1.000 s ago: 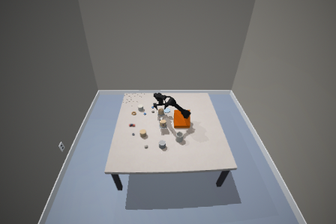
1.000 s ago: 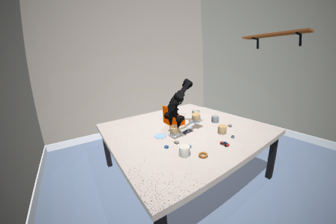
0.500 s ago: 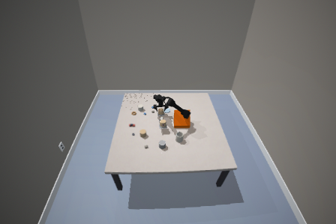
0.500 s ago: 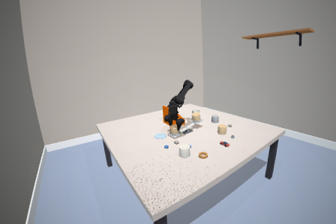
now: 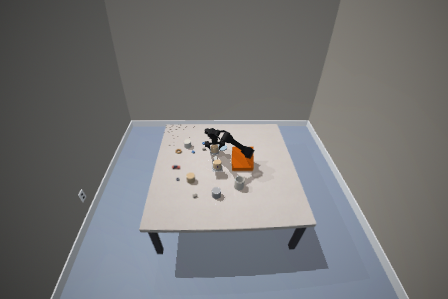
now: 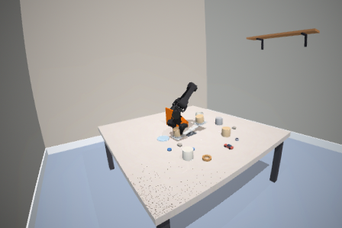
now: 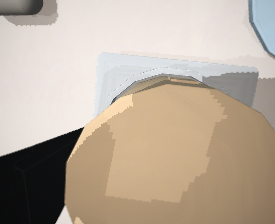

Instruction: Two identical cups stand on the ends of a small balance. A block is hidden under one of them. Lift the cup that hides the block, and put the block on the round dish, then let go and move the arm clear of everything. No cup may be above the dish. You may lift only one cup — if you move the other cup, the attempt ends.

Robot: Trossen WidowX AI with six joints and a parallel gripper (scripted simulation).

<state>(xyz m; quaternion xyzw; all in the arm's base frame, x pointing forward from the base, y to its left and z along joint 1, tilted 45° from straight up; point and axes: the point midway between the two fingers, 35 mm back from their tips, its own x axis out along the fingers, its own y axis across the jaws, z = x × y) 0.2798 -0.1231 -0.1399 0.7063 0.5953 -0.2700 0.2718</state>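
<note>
My gripper tip is 90 mm past the pale blue round dish, 80 mm to the left of it and 40 mm above it. Also, from my gripper tip: white cup 270 mm ahead, 140 mm to the right, 10 mm below; then small balance 10 mm ahead, 140 mm to the left, 10 mm below; then teal block 10 mm below.
</note>
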